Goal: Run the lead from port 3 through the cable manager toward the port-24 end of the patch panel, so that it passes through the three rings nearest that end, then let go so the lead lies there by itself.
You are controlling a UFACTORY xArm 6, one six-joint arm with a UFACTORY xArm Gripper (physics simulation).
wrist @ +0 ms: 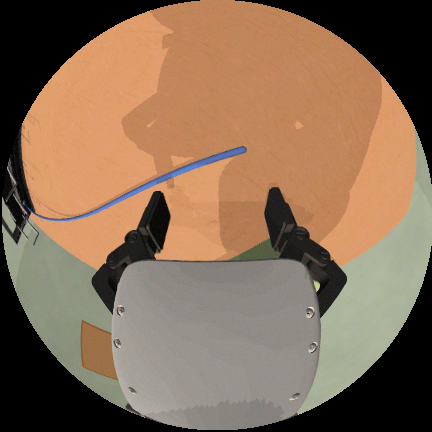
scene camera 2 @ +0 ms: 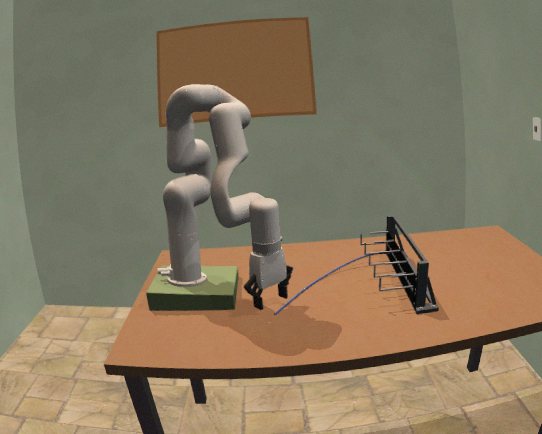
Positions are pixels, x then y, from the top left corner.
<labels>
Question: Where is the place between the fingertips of my gripper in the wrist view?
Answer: At 215, 201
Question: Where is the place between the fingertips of my gripper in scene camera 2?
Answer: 271, 302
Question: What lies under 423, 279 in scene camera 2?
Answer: A grey frame.
</labels>
